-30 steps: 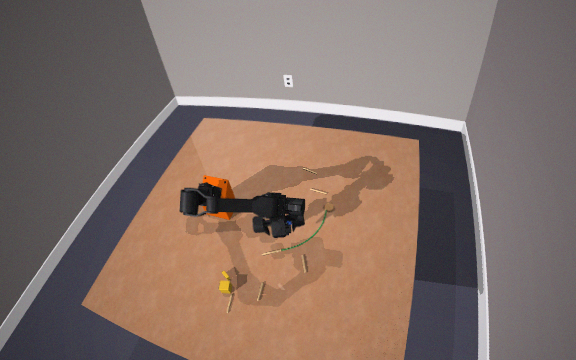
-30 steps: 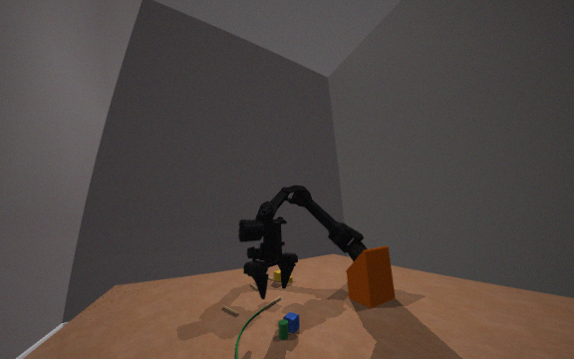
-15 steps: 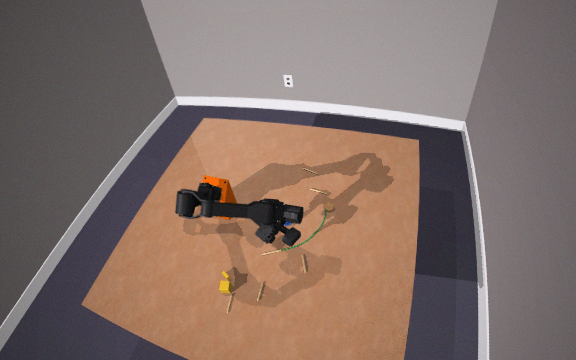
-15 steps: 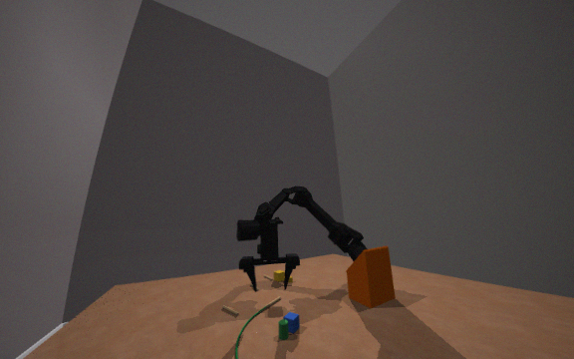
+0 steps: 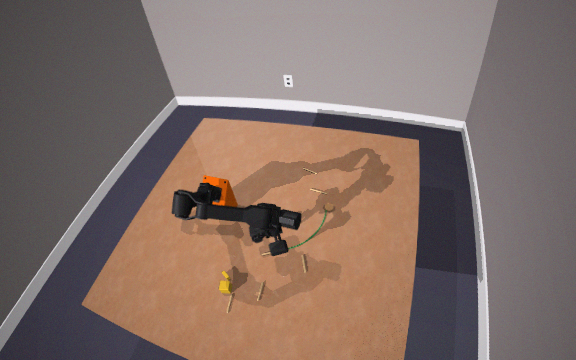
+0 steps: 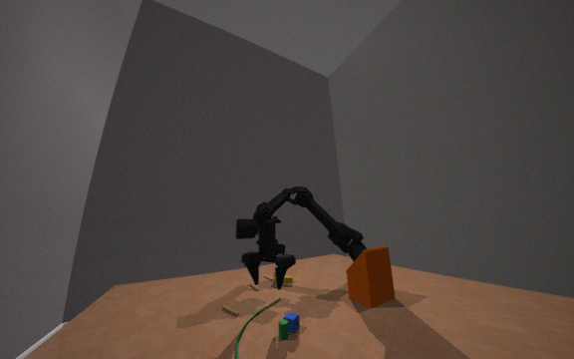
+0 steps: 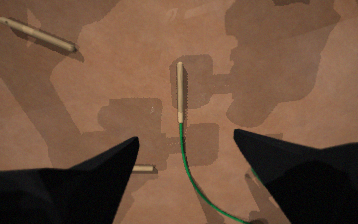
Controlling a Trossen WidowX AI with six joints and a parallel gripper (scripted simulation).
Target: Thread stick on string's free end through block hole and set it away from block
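My gripper tip is now 10 mm past the thin stick, 10 mm to the left of it and 60 mm above it. The rest, counted from my gripper tip: blue block 20 mm behind, 140 mm to the left, 40 mm below; yellow block 120 mm behind, 230 mm to the right, 40 mm below; green cylinder 10 mm ahead, 160 mm to the left, 40 mm below.
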